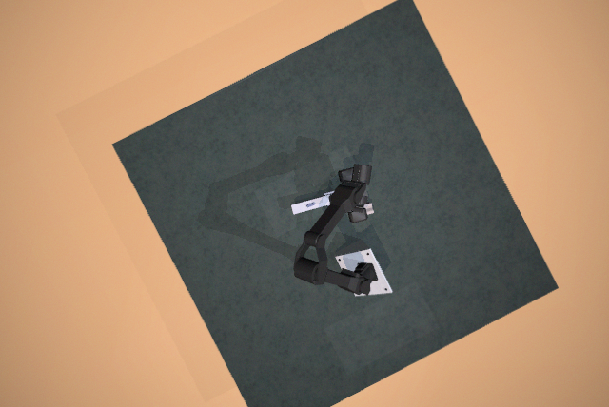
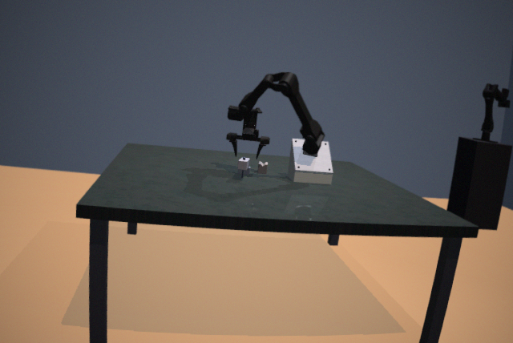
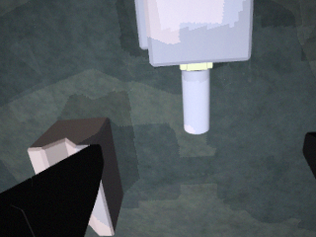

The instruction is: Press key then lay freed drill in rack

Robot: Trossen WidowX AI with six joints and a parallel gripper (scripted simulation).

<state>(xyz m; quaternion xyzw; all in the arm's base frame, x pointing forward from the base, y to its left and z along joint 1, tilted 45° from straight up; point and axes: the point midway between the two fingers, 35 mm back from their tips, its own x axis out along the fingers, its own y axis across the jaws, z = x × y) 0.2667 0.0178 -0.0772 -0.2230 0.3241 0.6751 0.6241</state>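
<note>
My gripper tip is 70 mm to the right of the drill and 10 mm above it. From my gripper tip the other things lie so: rack 80 mm behind, 40 mm below, 30 mm to the right; housing 120 mm to the left, 10 mm below, 10 mm ahead.
</note>
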